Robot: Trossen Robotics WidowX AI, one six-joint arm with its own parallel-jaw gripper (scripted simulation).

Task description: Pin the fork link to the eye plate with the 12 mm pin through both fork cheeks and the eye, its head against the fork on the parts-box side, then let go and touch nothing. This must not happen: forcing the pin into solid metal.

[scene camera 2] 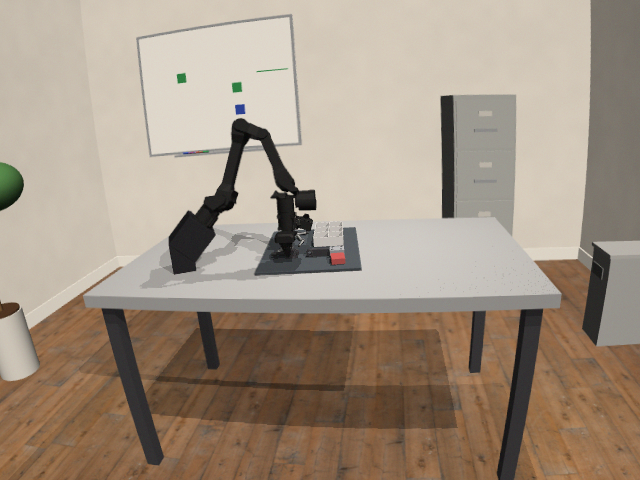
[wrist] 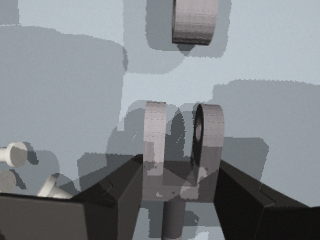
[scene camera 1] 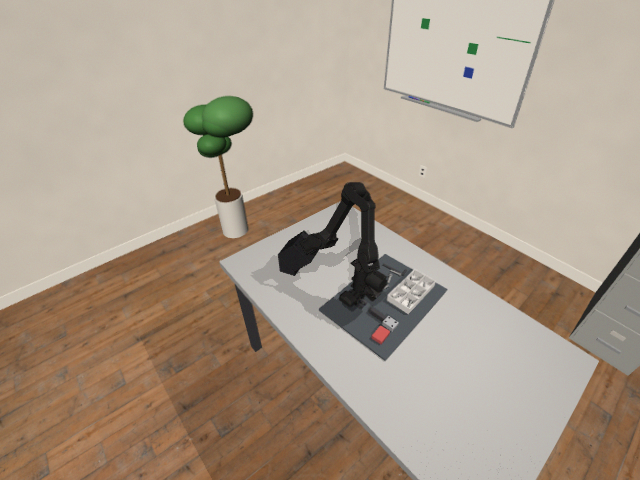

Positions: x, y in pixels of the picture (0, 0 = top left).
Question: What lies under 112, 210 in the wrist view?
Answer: My gripper.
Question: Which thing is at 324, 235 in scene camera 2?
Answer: A white parts box.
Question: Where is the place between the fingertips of my gripper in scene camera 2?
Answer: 288, 255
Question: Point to a dark mat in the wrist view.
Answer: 81, 81
